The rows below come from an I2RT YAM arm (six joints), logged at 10 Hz.
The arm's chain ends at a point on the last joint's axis. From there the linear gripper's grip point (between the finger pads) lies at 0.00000 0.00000 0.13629 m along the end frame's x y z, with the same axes.
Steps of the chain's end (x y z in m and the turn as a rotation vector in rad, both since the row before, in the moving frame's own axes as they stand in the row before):
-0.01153 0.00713 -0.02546 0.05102 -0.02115 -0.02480
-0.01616 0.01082 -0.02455 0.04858 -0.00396 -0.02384
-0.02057 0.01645 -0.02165 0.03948 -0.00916 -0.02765
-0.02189 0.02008 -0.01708 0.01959 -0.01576 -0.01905
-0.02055 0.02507 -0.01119 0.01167 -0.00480 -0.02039
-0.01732 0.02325 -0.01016 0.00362 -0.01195 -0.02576
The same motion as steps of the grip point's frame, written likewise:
-0.01450 0.00022 -0.02567 0.05102 -0.02115 -0.02480
-0.01678 0.00421 -0.02471 0.04858 -0.00396 -0.02384
-0.02189 0.01109 -0.02176 0.03948 -0.00916 -0.02765
-0.02406 0.01743 -0.01712 0.01959 -0.01576 -0.01905
-0.02122 0.02349 -0.01120 0.01167 -0.00480 -0.02039
-0.01895 0.02278 -0.01017 0.00362 -0.01195 -0.02576

